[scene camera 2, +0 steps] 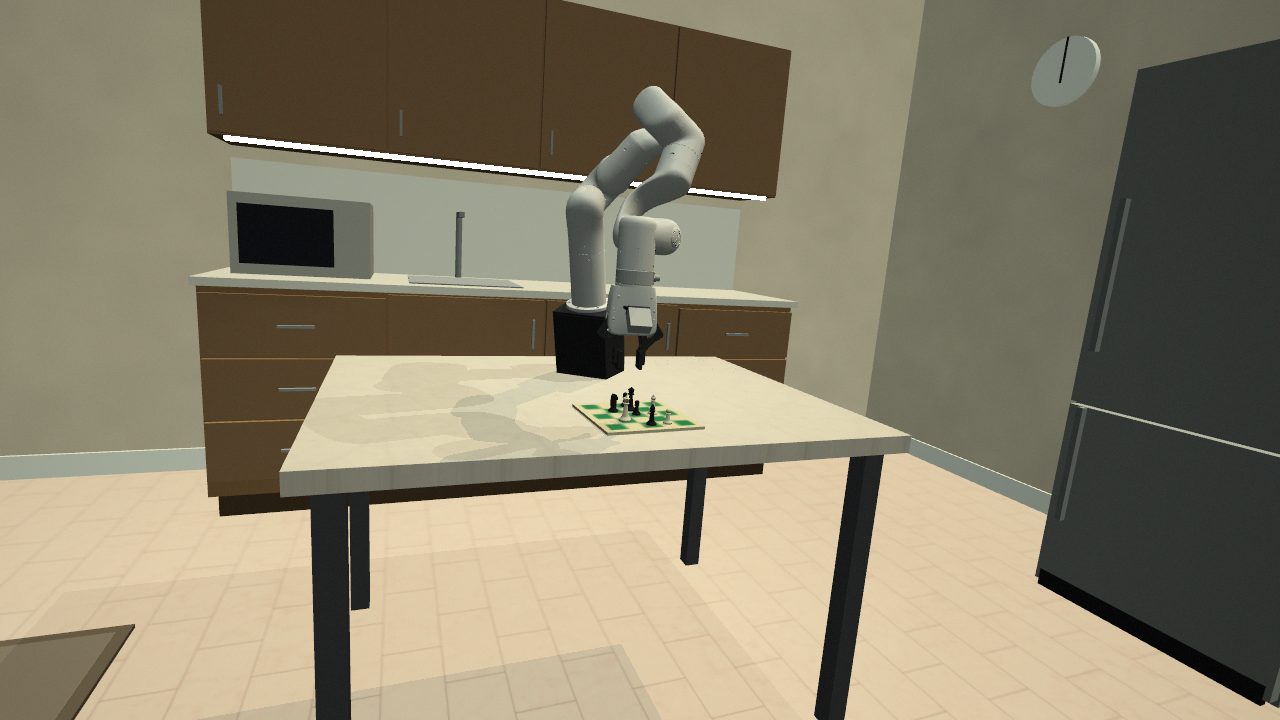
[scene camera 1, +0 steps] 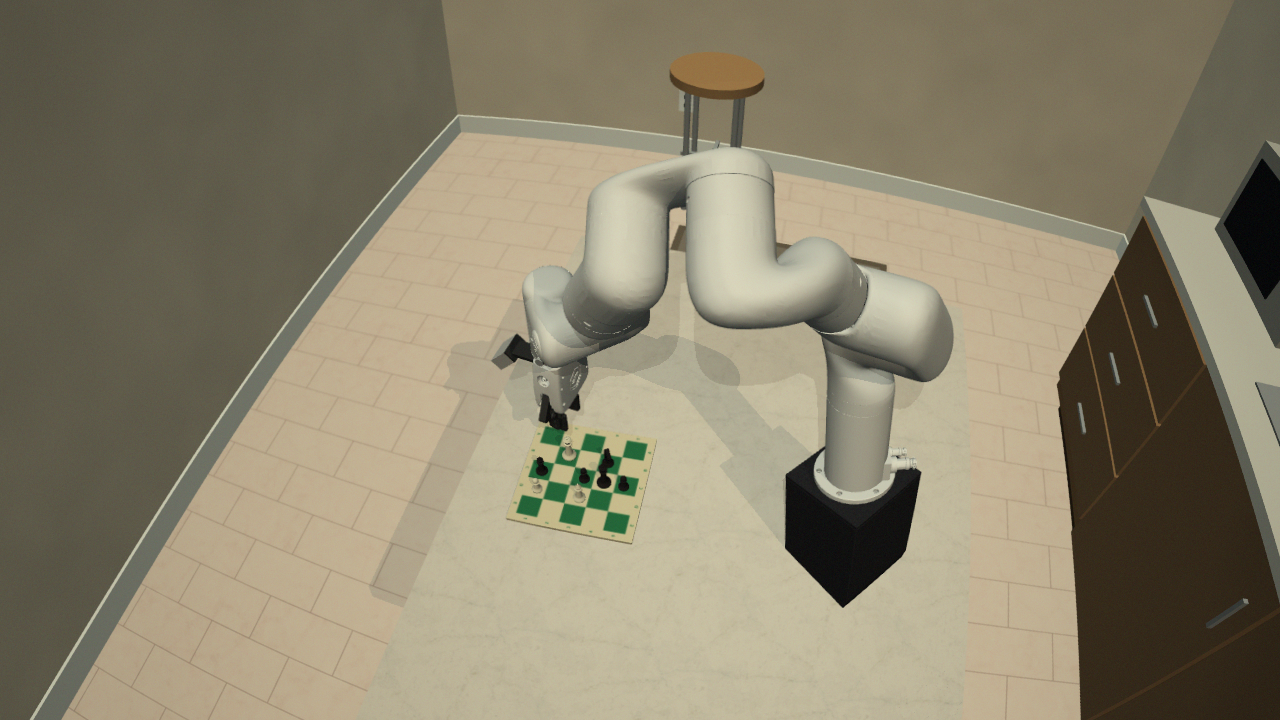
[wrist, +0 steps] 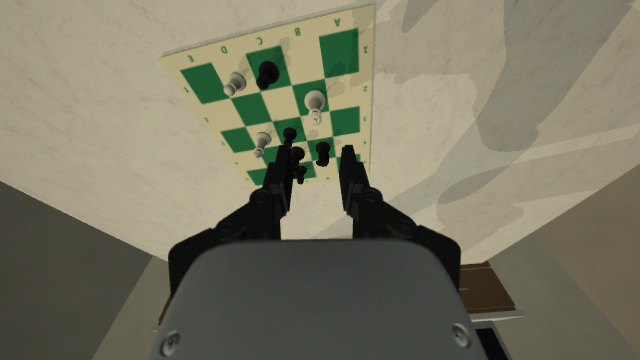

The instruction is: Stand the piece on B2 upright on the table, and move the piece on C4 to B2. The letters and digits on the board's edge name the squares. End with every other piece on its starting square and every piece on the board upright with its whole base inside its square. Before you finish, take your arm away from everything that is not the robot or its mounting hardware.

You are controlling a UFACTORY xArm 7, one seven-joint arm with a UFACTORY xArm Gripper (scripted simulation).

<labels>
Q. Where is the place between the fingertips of my gripper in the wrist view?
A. At 316,160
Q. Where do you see a chessboard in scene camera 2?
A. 608,422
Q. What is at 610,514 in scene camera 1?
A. A chessboard.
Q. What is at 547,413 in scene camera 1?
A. My gripper.
</labels>
